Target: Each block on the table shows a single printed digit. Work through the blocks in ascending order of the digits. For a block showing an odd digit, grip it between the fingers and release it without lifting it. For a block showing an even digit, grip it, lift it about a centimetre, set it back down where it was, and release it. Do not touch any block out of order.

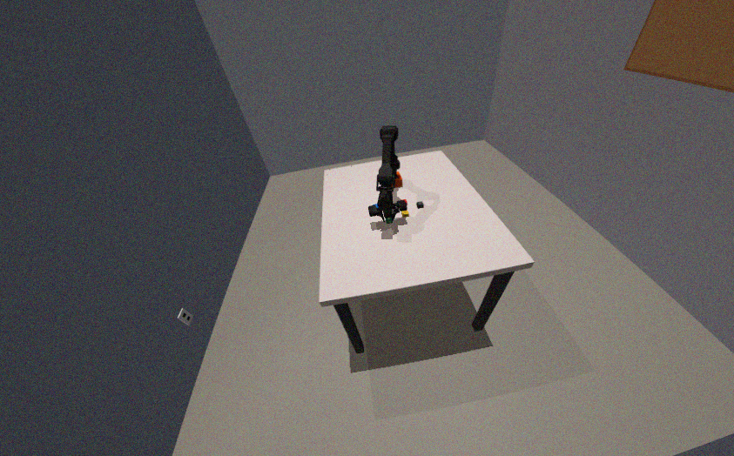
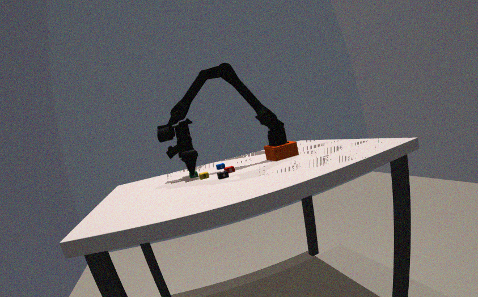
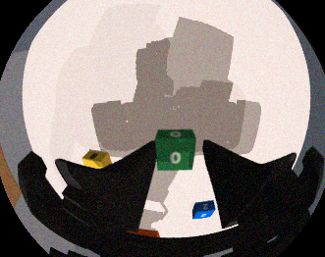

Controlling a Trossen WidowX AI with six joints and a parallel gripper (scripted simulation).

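My gripper tip is now 13 cm past the blue block and 4 cm to the left of it. The rest, counted from my gripper tip: red block: 12 cm behind, 12 cm to the left; then yellow block: 3 cm behind, 10 cm to the left; then green block: 1 cm behind.
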